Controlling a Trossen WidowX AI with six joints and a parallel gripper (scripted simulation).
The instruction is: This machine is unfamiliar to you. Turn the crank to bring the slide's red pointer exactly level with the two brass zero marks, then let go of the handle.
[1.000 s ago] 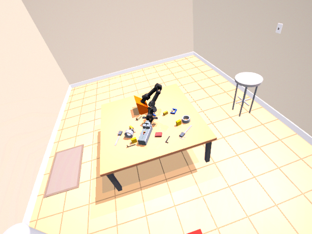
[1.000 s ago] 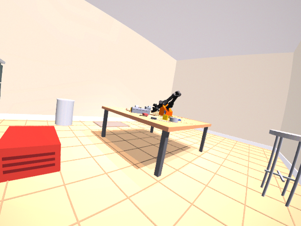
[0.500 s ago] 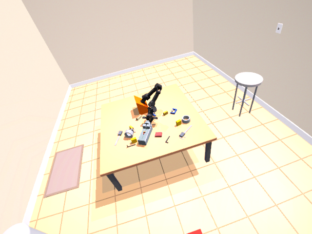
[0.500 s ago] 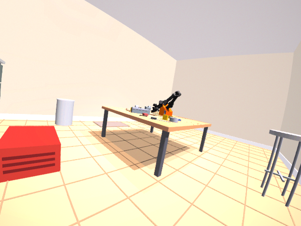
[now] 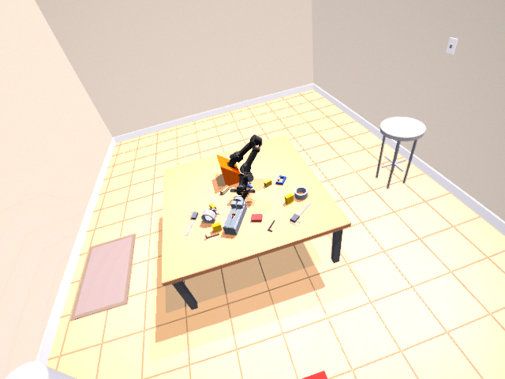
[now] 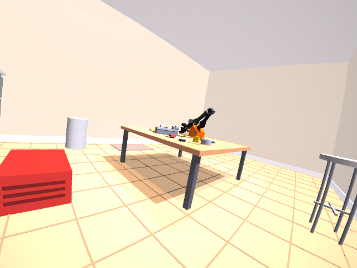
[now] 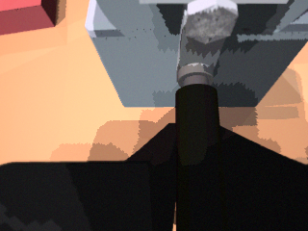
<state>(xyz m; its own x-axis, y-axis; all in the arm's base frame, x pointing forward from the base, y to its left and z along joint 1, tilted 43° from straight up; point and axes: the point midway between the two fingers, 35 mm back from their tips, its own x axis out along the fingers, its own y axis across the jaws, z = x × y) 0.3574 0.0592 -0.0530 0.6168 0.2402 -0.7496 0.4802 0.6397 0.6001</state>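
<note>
The dark crank handle lies 20 mm behind my gripper tip, 10 mm to the left of it and 20 mm above it. Round my gripper tip: red pointer (160 mm ahead, 100 mm to the right, 50 mm above); then red block (180 mm ahead, 60 mm to the left, 20 mm below).
</note>
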